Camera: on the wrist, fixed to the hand. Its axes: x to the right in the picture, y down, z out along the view.
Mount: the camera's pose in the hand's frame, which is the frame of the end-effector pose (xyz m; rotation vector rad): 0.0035 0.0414 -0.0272 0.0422 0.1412 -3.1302
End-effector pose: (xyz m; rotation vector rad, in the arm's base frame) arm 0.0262 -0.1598 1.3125 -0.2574 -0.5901 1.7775
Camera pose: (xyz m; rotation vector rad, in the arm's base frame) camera 0.0032 -0.1572 1.2686 0.4887 -0.1614 -1.2624
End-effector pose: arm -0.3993 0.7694 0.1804 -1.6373 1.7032 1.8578
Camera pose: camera -0.4135 0.7320 0.2099 -1.3776 -1.2280 -0.2264
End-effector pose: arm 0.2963 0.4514 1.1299 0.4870 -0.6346 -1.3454
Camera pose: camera 0.3453 0.4540 1.1375 -0.7517 -0.5622 1.6205
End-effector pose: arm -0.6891 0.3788 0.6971 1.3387 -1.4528 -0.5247
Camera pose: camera -0.6832 0.3958 0.7434 -1.7495 -1.6136 1.3681
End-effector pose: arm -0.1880 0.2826 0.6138 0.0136 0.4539 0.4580
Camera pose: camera -0.2143 0.3189 0.5925 -0.6093 0.1476 -2.6274
